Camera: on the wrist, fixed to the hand. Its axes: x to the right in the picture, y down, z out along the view.
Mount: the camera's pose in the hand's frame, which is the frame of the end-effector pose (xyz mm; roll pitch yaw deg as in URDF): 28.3 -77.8 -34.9 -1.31 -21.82 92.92
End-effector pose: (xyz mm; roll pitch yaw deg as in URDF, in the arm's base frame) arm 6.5 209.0 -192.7 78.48 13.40 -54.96
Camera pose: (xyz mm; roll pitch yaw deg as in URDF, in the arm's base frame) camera 26.5 213.0 -280.2 132.89 -75.22 -99.53
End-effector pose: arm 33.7 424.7 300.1 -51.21 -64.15 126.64
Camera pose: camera 108.1 451.9 342.5 -67.08 14.84 -169.12
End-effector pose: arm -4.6 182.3 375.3 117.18 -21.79 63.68
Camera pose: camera -43.9 253.1 336.3 -150.54 -36.20 -47.16
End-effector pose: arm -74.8 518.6 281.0 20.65 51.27 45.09
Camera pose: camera -52.6 455.2 221.3 58.49 -27.33 101.09
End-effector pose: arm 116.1 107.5 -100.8 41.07 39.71 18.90
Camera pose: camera 101.5 64.7 -178.4 59.74 -45.59 59.44
